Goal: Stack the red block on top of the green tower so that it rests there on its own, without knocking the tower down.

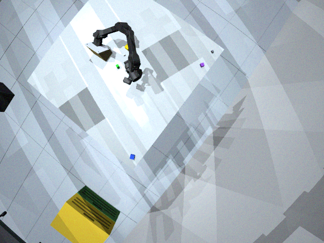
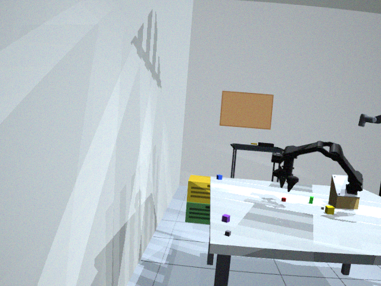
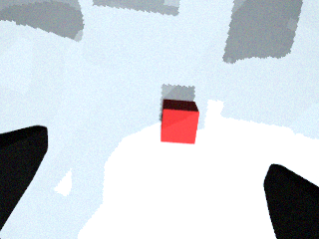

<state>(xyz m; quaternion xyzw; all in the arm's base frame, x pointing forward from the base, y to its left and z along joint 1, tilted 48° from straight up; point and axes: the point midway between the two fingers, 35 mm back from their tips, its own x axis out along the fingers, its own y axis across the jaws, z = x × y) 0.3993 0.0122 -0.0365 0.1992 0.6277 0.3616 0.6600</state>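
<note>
My gripper tip is now 60 mm above the red block, 10 mm to the left of it and 10 mm past it. Also, from my gripper tip: yellow cube (220 mm behind, 170 mm to the left, 60 mm below); blue cube (520 mm to the right, 390 mm ahead, 60 mm below); purple cube (440 mm to the left, 370 mm ahead, 60 mm below).
</note>
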